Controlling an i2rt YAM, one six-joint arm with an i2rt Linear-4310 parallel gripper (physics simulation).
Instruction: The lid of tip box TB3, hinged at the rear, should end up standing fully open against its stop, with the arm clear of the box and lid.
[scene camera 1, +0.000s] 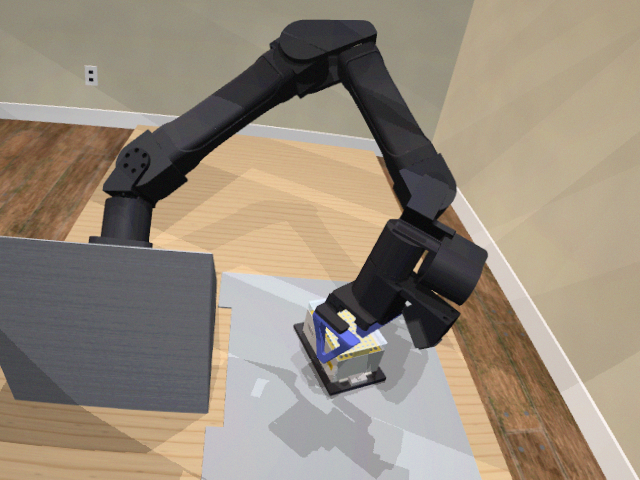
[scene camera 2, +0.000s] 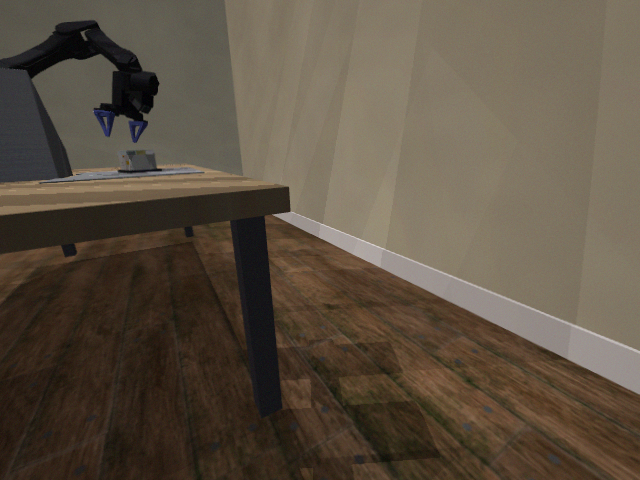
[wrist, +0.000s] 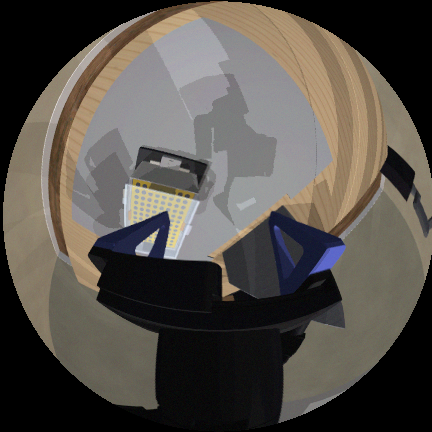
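Where they show: gripper, fingertip midpoint: (scene camera 1: 341, 347) (scene camera 2: 121, 139) (wrist: 218, 216); arm's base at its link origin: (scene camera 1: 122, 259).
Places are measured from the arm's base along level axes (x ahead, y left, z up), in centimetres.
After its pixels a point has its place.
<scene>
Tip box TB3 (scene camera 1: 356, 365) {y -5.6, x 34.2, z -17.2 cm} (scene camera 2: 138, 161) {y -5.8, x 33.2, z -17.3 cm} (wrist: 162, 175) {y -5.5, x 35.1, z -17.0 cm} is a pale, clear-walled box with a yellow perforated rack, standing on a black base (scene camera 1: 337, 387) {y -7.3, x 31.2, z -20.3 cm} (wrist: 150, 152) {y -6.4, x 38.1, z -20.3 cm}. Its clear lid (scene camera 1: 381, 339) {y -3.9, x 38.0, z -13.3 cm} (wrist: 127, 205) {y -2.1, x 37.8, z -13.3 cm} appears to lie down over the rack, its pale rim showing in the wrist view; no lid stands upright in scene camera 2. Any small tilt cannot be told. My gripper (scene camera 1: 342, 345) {y -7.6, x 29.5, z -10.1 cm} (scene camera 2: 121, 138) {y -7.6, x 29.5, z -10.1 cm} (wrist: 218, 216) {y -7.6, x 29.5, z -10.1 cm} is open, blue fingers wide apart, with nothing between them. It hangs above the box, apart from it in scene camera 2. One finger hides part of the lid in the wrist view.
A grey sheet (scene camera 1: 253, 330) {y 6.7, x 19.8, z -21.1 cm} (wrist: 270, 100) {y -22.6, x 28.3, z -21.1 cm} lies under the box on the wooden table (scene camera 1: 289, 149) {y 83.5, x 40.8, z -21.4 cm} (scene camera 2: 155, 209) {y -83.1, x 25.6, z -22.7 cm}. A large dark grey block (scene camera 1: 108, 325) {y -7.9, x -1.3, z -3.8 cm} (scene camera 2: 23, 124) {y -9.0, x 6.8, z -5.8 cm} stands to the left. A wall (scene camera 1: 558, 155) (scene camera 2: 439, 129) rises beyond the table's right side.
</scene>
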